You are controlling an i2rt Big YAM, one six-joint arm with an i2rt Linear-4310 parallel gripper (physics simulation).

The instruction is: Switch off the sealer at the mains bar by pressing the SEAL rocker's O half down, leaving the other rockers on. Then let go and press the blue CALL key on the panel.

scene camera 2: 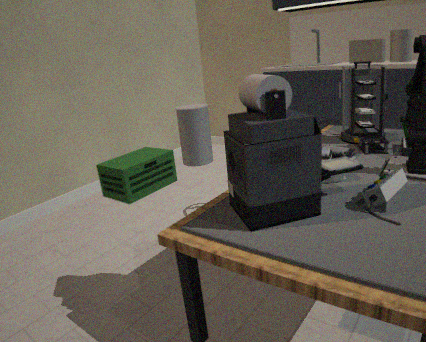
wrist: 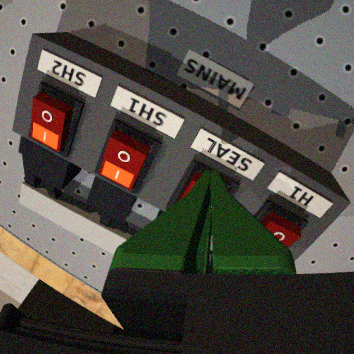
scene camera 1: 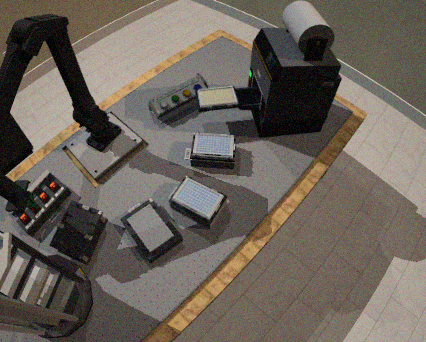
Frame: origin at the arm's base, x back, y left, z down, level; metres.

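Seen in the pictures: gripper, fingertip midpoint: (scene camera 2: 406,137) (wrist: 211,179) (scene camera 1: 36,208); arm's base, link origin: (scene camera 2: 417,168) (scene camera 1: 104,136).
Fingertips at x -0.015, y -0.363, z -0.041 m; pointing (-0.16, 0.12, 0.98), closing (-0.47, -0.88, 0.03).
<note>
Offsets run from my fingertips to a thing's top centre. "*": to the spot under its first point.
The mains bar {* dz +0.019, dx -0.019, dy +0.028 m} (scene camera 1: 47,207) (wrist: 95,127) lies at the left in scene camera 1. My gripper (scene camera 1: 32,201) (wrist: 211,179) is shut and empty, its green fingertips over the SEAL rocker {dz +0.006, dx +0.022, dy -0.002 m} (wrist: 190,186) beside its label. They hide most of that rocker, so its tilt and contact cannot be told. The SH2 rocker {dz +0.006, dx +0.016, dy +0.098 m} (scene camera 1: 53,185) (wrist: 49,121) and SH1 rocker {dz +0.006, dx +0.019, dy +0.048 m} (scene camera 1: 44,195) (wrist: 123,159) show lit orange I halves. The HI rocker {dz +0.006, dx +0.025, dy -0.052 m} (scene camera 1: 24,218) (wrist: 281,230) glows in scene camera 1. The blue CALL key {* dz -0.009, dx -0.177, dy +0.707 m} (scene camera 1: 197,87) is at the right end of the sloped key panel {dz -0.025, dx -0.126, dy +0.649 m} (scene camera 1: 162,104) (scene camera 2: 376,201).
The black sealer machine {dz -0.397, dx -0.496, dy +0.823 m} (scene camera 1: 295,90) (scene camera 2: 275,170), with a white roll on top, stands by the key panel; its tray {dz -0.070, dx -0.295, dy +0.655 m} (scene camera 1: 217,97) carries a pale plate. Two blue-white plates {dz -0.010, dx -0.370, dy +0.507 m} (scene camera 1: 213,145) {dz -0.010, dx -0.428, dy +0.320 m} (scene camera 1: 198,196), a grey-topped block {dz +0.021, dx -0.353, dy +0.172 m} (scene camera 1: 151,228) and a black block {dz -0.017, dx -0.170, dy +0.032 m} (scene camera 1: 77,232) lie on the table.
</note>
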